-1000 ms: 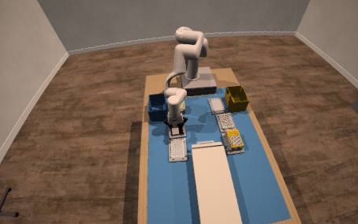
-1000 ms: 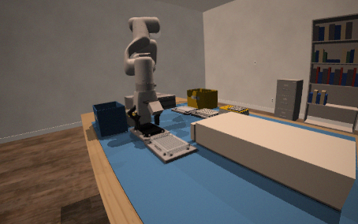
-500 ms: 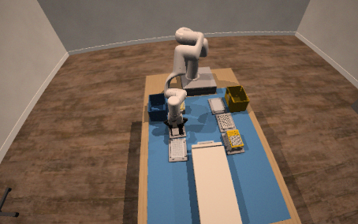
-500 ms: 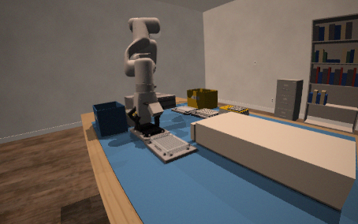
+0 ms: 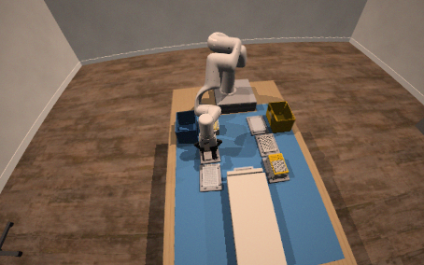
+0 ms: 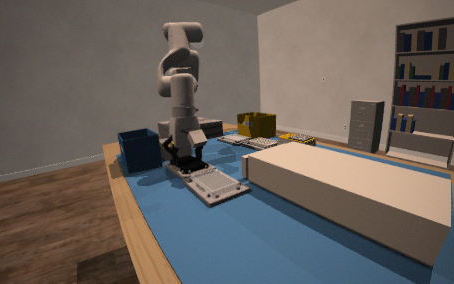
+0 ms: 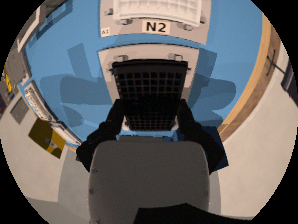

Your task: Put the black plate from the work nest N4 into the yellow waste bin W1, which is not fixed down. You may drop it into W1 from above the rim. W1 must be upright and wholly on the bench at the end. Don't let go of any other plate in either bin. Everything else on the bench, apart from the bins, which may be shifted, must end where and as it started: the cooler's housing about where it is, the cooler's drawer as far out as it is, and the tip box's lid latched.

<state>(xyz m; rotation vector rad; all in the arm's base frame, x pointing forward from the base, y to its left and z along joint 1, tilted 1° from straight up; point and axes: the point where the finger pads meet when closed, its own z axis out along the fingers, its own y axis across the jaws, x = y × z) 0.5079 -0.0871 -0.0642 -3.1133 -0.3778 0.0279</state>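
The black plate is 1 cm below my hand. The rest, counted from my hand: grey nest (3 cm below); white plate (17 cm ahead, 3 cm to the left, 1 cm below); blue bin (15 cm behind, 16 cm to the right, 1 cm above).
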